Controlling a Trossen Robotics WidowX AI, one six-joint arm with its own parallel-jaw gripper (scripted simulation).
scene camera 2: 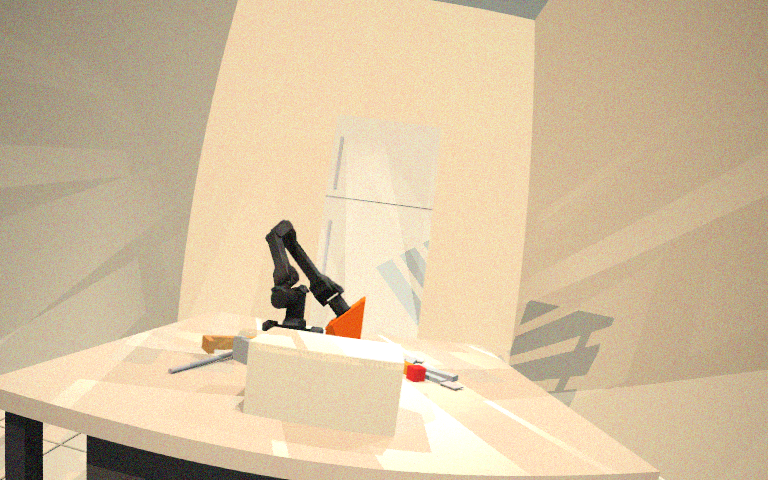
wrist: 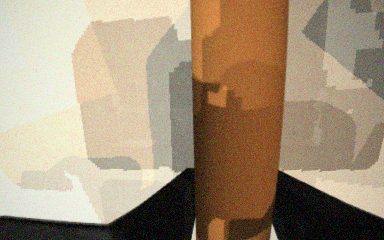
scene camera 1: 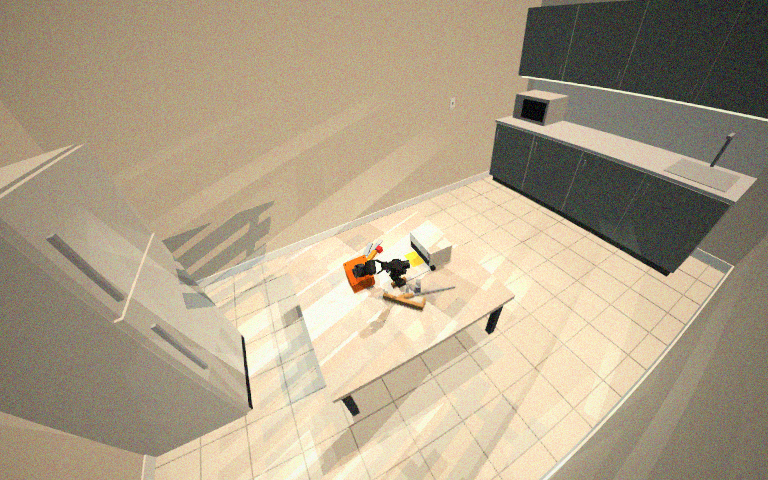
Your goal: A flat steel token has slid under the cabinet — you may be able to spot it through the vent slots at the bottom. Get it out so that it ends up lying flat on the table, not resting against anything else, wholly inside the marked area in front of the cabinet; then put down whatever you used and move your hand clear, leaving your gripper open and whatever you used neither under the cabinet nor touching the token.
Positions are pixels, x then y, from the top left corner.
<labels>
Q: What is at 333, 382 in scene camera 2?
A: A white cabinet.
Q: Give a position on a white cabinet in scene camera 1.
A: At 431, 245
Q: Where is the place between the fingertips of my gripper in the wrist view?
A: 229, 177
</labels>
